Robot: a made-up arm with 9 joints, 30 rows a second.
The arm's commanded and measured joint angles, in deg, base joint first. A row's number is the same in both.
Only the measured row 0 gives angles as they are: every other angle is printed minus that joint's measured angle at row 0.
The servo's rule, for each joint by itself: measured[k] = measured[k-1] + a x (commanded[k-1-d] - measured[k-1]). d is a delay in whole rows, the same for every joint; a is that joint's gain. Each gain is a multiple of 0.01, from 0.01 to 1. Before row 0 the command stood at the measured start. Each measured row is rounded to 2 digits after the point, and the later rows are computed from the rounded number. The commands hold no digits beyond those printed.
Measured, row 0:
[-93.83, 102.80, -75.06, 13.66, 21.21, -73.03, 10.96, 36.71, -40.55]
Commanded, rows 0 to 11:
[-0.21, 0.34, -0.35, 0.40, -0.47, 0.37, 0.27, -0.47, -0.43]
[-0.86, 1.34, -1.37, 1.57, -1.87, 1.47, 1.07, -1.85, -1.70]
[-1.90, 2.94, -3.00, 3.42, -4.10, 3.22, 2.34, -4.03, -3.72]
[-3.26, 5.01, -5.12, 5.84, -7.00, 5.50, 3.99, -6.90, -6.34]
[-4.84, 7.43, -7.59, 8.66, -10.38, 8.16, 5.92, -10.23, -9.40]
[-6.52, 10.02, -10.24, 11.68, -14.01, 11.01, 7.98, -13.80, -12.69]
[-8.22, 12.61, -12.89, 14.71, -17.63, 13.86, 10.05, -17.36, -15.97]
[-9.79, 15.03, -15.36, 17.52, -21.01, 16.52, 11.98, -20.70, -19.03]
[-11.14, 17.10, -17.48, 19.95, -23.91, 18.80, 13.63, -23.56, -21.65]
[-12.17, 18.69, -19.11, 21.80, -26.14, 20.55, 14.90, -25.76, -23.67]
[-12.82, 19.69, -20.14, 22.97, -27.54, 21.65, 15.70, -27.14, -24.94]
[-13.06, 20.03, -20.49, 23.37, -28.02, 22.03, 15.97, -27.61, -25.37]
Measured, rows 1 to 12:
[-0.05, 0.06, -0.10, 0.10, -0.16, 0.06, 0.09, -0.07, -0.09]
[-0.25, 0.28, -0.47, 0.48, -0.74, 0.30, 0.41, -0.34, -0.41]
[-0.66, 0.73, -1.20, 1.24, -1.88, 0.80, 1.05, -0.89, -1.07]
[-1.31, 1.46, -2.34, 2.44, -3.62, 1.60, 2.02, -1.79, -2.12]
[-2.19, 2.47, -3.86, 4.06, -5.92, 2.72, 3.31, -3.06, -3.58]
[-3.27, 3.75, -5.71, 6.04, -8.67, 4.13, 4.85, -4.67, -5.40]
[-4.51, 5.26, -7.79, 8.29, -11.72, 5.78, 6.57, -6.57, -7.51]
[-5.83, 6.92, -9.99, 10.69, -14.88, 7.61, 8.36, -8.69, -9.81]
[-7.16, 8.65, -12.16, 13.10, -17.95, 9.51, 10.10, -10.92, -12.18]
[-8.41, 10.36, -14.18, 15.36, -20.73, 11.39, 11.68, -13.15, -14.48]
[-9.51, 11.95, -15.91, 17.34, -23.05, 13.13, 13.01, -15.25, -16.57]
[-10.40, 13.32, -17.24, 18.91, -24.74, 14.64, 13.99, -17.10, -18.33]
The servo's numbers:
d 0
a 0.25 0.17 0.29 0.26 0.34 0.17 0.33 0.15 0.20

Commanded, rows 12 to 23:
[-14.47, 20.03, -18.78, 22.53, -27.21, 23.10, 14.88, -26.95, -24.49]
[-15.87, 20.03, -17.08, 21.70, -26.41, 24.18, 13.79, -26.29, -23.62]
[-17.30, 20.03, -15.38, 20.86, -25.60, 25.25, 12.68, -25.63, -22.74]
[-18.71, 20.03, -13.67, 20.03, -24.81, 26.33, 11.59, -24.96, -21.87]
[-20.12, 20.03, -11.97, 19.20, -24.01, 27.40, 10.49, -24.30, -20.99]
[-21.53, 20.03, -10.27, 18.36, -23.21, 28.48, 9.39, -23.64, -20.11]
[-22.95, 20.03, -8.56, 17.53, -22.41, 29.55, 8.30, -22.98, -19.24]
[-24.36, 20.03, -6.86, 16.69, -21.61, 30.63, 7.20, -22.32, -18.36]
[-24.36, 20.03, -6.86, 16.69, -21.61, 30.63, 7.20, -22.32, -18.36]
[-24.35, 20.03, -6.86, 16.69, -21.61, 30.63, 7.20, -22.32, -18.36]
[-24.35, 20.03, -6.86, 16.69, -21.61, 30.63, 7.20, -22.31, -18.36]
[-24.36, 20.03, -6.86, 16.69, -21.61, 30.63, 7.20, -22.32, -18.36]
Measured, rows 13 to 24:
[-11.42, 14.46, -17.69, 19.85, -25.58, 16.08, 14.28, -18.58, -19.56]
[-12.53, 15.41, -17.51, 20.33, -25.86, 17.46, 14.12, -19.74, -20.37]
[-13.72, 16.20, -16.89, 20.47, -25.77, 18.78, 13.64, -20.62, -20.84]
[-14.97, 16.85, -15.96, 20.36, -25.44, 20.06, 12.96, -21.27, -21.05]
[-16.26, 17.39, -14.80, 20.06, -24.95, 21.31, 12.14, -21.72, -21.04]
[-17.58, 17.84, -13.49, 19.62, -24.36, 22.53, 11.23, -22.01, -20.85]
[-18.92, 18.21, -12.06, 19.08, -23.70, 23.72, 10.26, -22.16, -20.53]
[-20.28, 18.52, -10.55, 18.46, -22.99, 24.89, 9.25, -22.18, -20.10]
[-21.30, 18.78, -9.48, 18.00, -22.52, 25.87, 8.57, -22.20, -19.75]
[-22.06, 18.99, -8.72, 17.66, -22.21, 26.68, 8.12, -22.22, -19.47]
[-22.63, 19.17, -8.18, 17.41, -22.01, 27.35, 7.82, -22.23, -19.25]
[-23.06, 19.32, -7.80, 17.22, -21.87, 27.91, 7.62, -22.24, -19.07]

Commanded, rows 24 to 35:
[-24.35, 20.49, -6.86, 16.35, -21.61, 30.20, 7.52, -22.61, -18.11]
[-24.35, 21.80, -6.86, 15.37, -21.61, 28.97, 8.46, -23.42, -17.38]
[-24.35, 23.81, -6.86, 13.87, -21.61, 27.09, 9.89, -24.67, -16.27]
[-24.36, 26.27, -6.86, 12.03, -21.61, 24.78, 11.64, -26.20, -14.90]
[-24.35, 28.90, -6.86, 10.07, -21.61, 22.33, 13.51, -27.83, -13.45]
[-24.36, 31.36, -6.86, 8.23, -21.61, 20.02, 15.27, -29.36, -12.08]
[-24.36, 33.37, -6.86, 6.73, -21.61, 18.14, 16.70, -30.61, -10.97]
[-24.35, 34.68, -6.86, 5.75, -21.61, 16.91, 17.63, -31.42, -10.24]
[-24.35, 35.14, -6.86, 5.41, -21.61, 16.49, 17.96, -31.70, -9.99]
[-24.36, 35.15, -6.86, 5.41, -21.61, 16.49, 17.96, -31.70, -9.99]
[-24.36, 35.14, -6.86, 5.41, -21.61, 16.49, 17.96, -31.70, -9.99]
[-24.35, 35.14, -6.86, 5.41, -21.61, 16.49, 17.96, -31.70, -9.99]
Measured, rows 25 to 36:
[-23.38, 19.52, -7.53, 16.99, -21.78, 28.30, 7.59, -22.30, -18.88]
[-23.62, 19.91, -7.34, 16.57, -21.72, 28.41, 7.88, -22.47, -18.58]
[-23.80, 20.57, -7.20, 15.87, -21.68, 28.19, 8.54, -22.80, -18.12]
[-23.94, 21.54, -7.10, 14.87, -21.66, 27.61, 9.56, -23.31, -17.48]
[-24.04, 22.79, -7.03, 13.62, -21.64, 26.71, 10.86, -23.99, -16.67]
[-24.12, 24.25, -6.98, 12.22, -21.63, 25.57, 12.32, -24.80, -15.75]
[-24.18, 25.80, -6.95, 10.79, -21.62, 24.31, 13.77, -25.67, -14.79]
[-24.22, 27.31, -6.92, 9.48, -21.62, 23.05, 15.04, -26.53, -13.88]
[-24.25, 28.64, -6.90, 8.42, -21.62, 21.93, 16.00, -27.31, -13.10]
[-24.28, 29.75, -6.89, 7.64, -21.62, 21.01, 16.65, -27.97, -12.48]
[-24.30, 30.67, -6.88, 7.06, -21.62, 20.24, 17.08, -28.53, -11.98]
[-24.31, 31.43, -6.87, 6.63, -21.62, 19.60, 17.37, -29.01, -11.58]

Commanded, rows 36 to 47:
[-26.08, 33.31, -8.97, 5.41, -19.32, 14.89, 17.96, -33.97, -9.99]
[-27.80, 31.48, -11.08, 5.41, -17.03, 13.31, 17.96, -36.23, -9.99]
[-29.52, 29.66, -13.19, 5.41, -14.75, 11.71, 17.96, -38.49, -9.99]
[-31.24, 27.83, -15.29, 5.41, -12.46, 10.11, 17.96, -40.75, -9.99]
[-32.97, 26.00, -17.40, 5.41, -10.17, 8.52, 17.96, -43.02, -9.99]
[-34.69, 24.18, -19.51, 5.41, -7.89, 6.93, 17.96, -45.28, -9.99]
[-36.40, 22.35, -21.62, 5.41, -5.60, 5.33, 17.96, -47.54, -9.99]
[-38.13, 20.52, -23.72, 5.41, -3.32, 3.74, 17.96, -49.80, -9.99]
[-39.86, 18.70, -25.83, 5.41, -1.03, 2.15, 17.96, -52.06, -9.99]
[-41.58, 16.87, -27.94, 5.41, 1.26, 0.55, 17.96, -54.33, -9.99]
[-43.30, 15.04, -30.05, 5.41, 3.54, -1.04, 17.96, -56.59, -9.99]
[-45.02, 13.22, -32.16, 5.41, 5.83, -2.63, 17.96, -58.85, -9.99]
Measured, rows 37 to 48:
[-24.75, 31.75, -7.48, 6.31, -20.84, 18.80, 17.56, -29.75, -11.26]
[-25.51, 31.70, -8.52, 6.08, -19.54, 17.87, 17.69, -30.72, -11.01]
[-26.51, 31.35, -9.87, 5.91, -17.91, 16.82, 17.78, -31.89, -10.81]
[-27.69, 30.75, -11.44, 5.78, -16.06, 15.68, 17.84, -33.22, -10.65]
[-29.01, 29.94, -13.17, 5.68, -14.06, 14.46, 17.88, -34.69, -10.52]
[-30.43, 28.96, -15.01, 5.61, -11.96, 13.18, 17.91, -36.28, -10.41]
[-31.92, 27.84, -16.93, 5.56, -9.80, 11.85, 17.93, -37.97, -10.33]
[-33.47, 26.60, -18.90, 5.52, -7.60, 10.47, 17.94, -39.74, -10.26]
[-35.07, 25.26, -20.91, 5.49, -5.37, 9.06, 17.95, -41.59, -10.21]
[-36.70, 23.83, -22.95, 5.47, -3.12, 7.61, 17.95, -43.50, -10.17]
[-38.35, 22.34, -25.01, 5.45, -0.86, 6.14, 17.95, -45.46, -10.13]
[-40.02, 20.79, -27.08, 5.44, 1.41, 4.65, 17.95, -47.47, -10.10]

